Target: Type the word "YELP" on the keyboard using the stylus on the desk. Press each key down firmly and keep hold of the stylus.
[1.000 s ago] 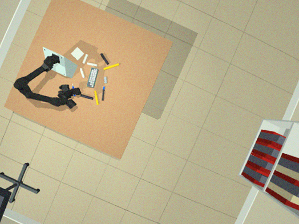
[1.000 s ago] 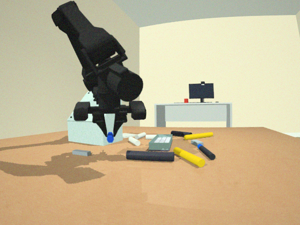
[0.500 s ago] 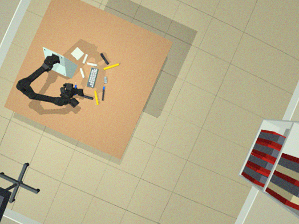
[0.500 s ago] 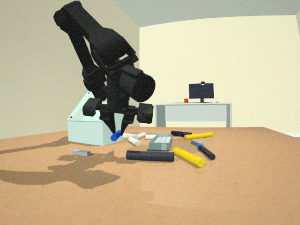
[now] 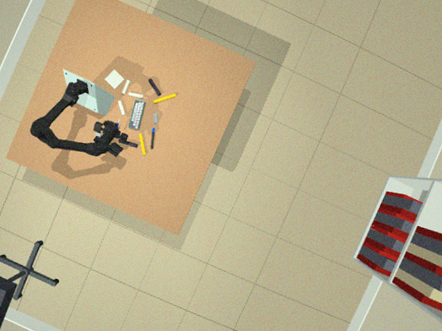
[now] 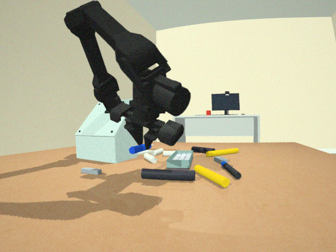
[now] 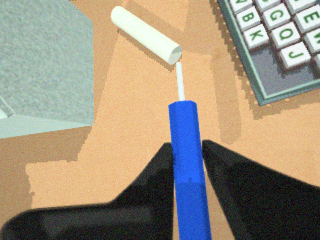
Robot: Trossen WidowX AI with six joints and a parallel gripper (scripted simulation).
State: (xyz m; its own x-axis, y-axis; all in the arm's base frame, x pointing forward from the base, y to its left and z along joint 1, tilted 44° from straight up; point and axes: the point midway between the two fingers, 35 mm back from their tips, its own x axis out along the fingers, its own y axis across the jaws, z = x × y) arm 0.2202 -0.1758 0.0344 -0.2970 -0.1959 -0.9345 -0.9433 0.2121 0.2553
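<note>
Now: gripper tip 10 mm to the right of the blue stylus. The rest, counted from my gripper tip: grey block: 110 mm behind, 100 mm to the right, 60 mm below; then blue-banded marker: 220 mm ahead, 60 mm to the left, 60 mm below; then yellow rod: 180 mm ahead, 310 mm to the left, 50 mm below.
</note>
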